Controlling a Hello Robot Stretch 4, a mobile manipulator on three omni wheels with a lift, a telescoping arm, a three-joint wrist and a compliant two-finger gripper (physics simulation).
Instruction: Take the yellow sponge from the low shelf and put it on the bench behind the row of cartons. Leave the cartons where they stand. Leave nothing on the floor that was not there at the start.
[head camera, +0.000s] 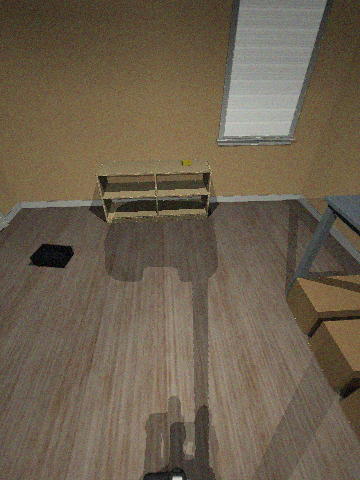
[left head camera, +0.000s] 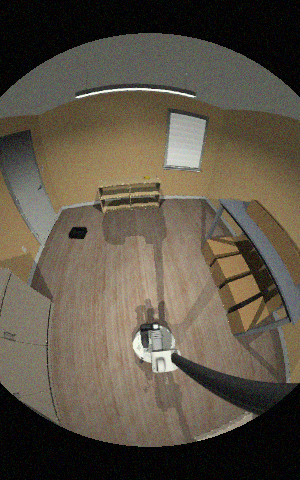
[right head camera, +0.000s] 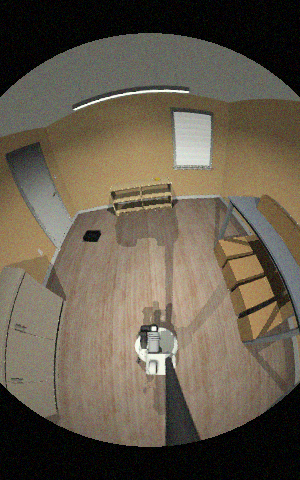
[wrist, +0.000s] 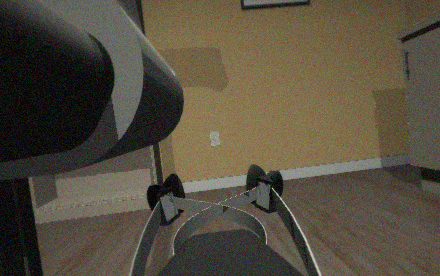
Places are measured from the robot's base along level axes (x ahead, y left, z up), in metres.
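Pixels of known places: gripper, fingertip midpoint: (left head camera: 147, 363) (right head camera: 143, 363) (wrist: 215, 184).
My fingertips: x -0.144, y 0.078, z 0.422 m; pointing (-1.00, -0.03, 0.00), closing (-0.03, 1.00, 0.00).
Note:
Behind a point stands the place of what it marks.
The yellow sponge (head camera: 186, 163) @[x 2.580, y -0.077, z 0.607 m] (left head camera: 146, 177) @[x 2.584, y -0.079, z 0.608 m] (right head camera: 157, 179) @[x 2.580, y -0.090, z 0.597 m] lies on top of the low wooden shelf (head camera: 156, 218) @[x 2.377, y 0.275, z 0.008 m] (left head camera: 130, 207) @[x 2.385, y 0.257, z 0.020 m] (right head camera: 141, 207) @[x 2.426, y 0.292, z 0.051 m], right of its middle, against the far wall. The grey-blue bench (head camera: 345, 204) @[x 1.212, y -0.937, z 0.886 m] (left head camera: 260, 237) @[x 0.653, y -1.060, z 0.886 m] (right head camera: 250, 214) @[x 0.954, y -0.976, z 0.886 m] stands at the right. The row of cartons (left head camera: 277, 232) @[x 0.586, y -1.185, z 1.022 m] (right head camera: 281, 215) @[x 0.745, y -1.173, z 1.048 m] stands on its top. My gripper (wrist: 215, 184) @[x -0.144, y 0.078, z 0.422 m] is open in the wrist view, with its two fingertips apart and no object between them. It is far from the shelf and the sponge.
Large cardboard boxes (head camera: 345, 337) @[x 0.772, y -0.990, z 0.242 m] (left head camera: 232, 267) @[x 0.709, y -1.113, z 0.242 m] (right head camera: 242, 267) @[x 0.741, y -1.085, z 0.242 m] stand on the floor under the bench. A black box (head camera: 52, 255) @[x 1.750, y 1.266, z -0.025 m] (left head camera: 78, 232) @[x 1.741, y 1.233, z -0.025 m] (right head camera: 92, 235) @[x 1.742, y 1.236, z -0.025 m] lies on the floor left of the shelf. A pale cabinet (left head camera: 25, 345) @[x -0.218, y 1.222, z 0.469 m] (right head camera: 32, 345) @[x -0.316, y 1.218, z 0.487 m] (wrist: 425, 100) @[x -1.252, y 1.176, z 0.485 m] stands at the left in the head side views.

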